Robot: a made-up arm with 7 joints. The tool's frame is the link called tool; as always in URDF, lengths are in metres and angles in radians. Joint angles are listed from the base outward.
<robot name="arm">
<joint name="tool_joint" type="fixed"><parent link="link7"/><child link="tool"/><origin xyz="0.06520 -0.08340 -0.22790" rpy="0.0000 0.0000 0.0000"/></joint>
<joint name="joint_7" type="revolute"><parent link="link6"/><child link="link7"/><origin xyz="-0.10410 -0.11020 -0.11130" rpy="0.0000 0.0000 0.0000"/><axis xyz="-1 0 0"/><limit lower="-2.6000" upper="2.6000"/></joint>
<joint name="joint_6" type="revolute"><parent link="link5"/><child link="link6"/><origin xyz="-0.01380 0.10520 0.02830" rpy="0.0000 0.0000 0.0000"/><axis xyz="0 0 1"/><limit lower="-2.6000" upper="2.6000"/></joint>
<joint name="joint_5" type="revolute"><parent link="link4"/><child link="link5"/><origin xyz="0.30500 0.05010 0.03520" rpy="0.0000 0.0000 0.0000"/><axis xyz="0 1 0"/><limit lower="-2.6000" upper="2.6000"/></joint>
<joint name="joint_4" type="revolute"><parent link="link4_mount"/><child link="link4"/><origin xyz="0.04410 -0.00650 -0.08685" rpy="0.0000 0.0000 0.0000"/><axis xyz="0 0 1"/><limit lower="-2.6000" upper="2.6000"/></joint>
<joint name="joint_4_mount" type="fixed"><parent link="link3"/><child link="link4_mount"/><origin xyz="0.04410 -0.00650 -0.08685" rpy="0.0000 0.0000 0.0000"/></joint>
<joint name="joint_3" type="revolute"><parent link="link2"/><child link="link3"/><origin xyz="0.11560 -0.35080 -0.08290" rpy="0.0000 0.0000 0.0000"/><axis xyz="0 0 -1"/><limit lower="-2.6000" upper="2.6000"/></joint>
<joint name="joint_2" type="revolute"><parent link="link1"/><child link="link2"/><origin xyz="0.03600 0.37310 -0.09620" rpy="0.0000 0.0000 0.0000"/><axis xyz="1 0 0"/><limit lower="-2.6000" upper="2.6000"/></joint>
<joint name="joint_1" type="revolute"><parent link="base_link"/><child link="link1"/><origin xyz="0.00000 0.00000 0.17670" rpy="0.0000 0.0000 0.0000"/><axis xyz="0 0 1"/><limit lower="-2.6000" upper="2.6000"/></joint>
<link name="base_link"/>
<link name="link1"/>
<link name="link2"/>
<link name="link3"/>
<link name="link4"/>
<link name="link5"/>
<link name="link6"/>
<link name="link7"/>
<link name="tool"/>
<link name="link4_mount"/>
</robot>
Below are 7 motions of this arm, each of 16 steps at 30 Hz.
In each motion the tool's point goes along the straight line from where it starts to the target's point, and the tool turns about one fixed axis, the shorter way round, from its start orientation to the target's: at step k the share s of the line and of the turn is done. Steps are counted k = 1, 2, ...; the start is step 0. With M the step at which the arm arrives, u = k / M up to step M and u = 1 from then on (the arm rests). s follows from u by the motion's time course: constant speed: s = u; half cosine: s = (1 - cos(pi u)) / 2; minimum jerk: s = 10 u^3 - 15 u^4 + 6 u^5.
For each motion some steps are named. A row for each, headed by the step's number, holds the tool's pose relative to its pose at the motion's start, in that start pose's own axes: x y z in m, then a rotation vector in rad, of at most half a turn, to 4 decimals.
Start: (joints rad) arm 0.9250 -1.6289 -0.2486 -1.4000 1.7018 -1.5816 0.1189
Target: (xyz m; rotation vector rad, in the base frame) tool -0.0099 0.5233 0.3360 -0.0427 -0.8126 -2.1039
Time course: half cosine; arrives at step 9
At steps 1, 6, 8, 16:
1: 0.0001 0.0037 -0.0006 0.0229 0.0030 -0.0019
6: 0.0015 0.0923 -0.0156 0.5707 0.0737 -0.0471
8: 0.0020 0.1194 -0.0201 0.7380 0.0953 -0.0609
16: 0.0020 0.1231 -0.0207 0.7609 0.0983 -0.0628

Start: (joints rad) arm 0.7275 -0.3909 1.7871 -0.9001 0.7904 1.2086 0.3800
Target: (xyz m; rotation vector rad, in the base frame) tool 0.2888 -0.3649 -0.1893 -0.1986 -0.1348 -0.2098
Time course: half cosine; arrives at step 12
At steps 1, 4, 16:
1: 0.0018 0.0013 0.0000 -0.0071 0.0000 0.0078
4: 0.0270 0.0193 -0.0002 -0.1036 0.0007 0.1142
16: 0.1081 0.0773 -0.0008 -0.4142 0.0029 0.4569

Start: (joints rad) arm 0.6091 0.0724 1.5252 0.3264 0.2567 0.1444 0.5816
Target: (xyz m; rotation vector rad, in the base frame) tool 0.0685 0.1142 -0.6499 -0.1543 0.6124 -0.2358
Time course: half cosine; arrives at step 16
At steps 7, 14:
7: -0.0838 0.1381 -0.0712 0.0805 0.0844 0.0764
14: -0.2002 0.3300 -0.1701 0.1924 0.2018 0.1827

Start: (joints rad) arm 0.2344 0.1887 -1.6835 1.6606 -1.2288 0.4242 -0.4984
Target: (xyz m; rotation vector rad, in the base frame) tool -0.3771 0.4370 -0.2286 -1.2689 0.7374 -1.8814
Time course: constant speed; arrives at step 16
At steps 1, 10, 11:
1: -0.0166 -0.0154 0.0262 -0.0490 0.0204 0.0088
10: -0.1663 -0.1539 0.2625 -0.4898 0.2041 0.0885
11: -0.1830 -0.1693 0.2887 -0.5388 0.2245 0.0973

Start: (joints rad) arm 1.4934 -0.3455 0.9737 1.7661 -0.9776 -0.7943 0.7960
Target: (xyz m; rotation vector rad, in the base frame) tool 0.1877 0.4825 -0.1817 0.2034 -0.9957 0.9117
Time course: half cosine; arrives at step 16
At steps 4, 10, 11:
4: 0.0227 -0.0190 0.0075 -0.0288 -0.0212 -0.0406
10: 0.1072 -0.0897 0.0354 -0.1360 -0.1000 -0.1917
11: 0.1206 -0.1009 0.0398 -0.1530 -0.1125 -0.2157

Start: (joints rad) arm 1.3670 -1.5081 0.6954 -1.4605 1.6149 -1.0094 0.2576
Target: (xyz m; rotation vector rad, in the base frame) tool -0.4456 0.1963 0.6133 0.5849 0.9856 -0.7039
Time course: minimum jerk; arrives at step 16
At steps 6, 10, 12, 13, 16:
6: 0.0048 -0.0438 0.0202 -0.0314 0.1598 0.0794
10: 0.0127 -0.1155 0.0533 -0.0827 0.4209 0.2092
12: 0.0157 -0.1428 0.0660 -0.1023 0.5206 0.2587
13: 0.0167 -0.1515 0.0700 -0.1086 0.5524 0.2745
16: 0.0175 -0.1593 0.0736 -0.1141 0.5807 0.2886

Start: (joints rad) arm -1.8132 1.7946 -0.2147 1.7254 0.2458 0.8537 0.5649
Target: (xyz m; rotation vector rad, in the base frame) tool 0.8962 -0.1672 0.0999 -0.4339 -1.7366 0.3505
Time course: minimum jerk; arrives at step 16
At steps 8, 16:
8: 0.0690 0.1150 0.0377 0.2951 -0.0862 -0.4209
16: 0.1380 0.2301 0.0754 0.5901 -0.1724 -0.8419

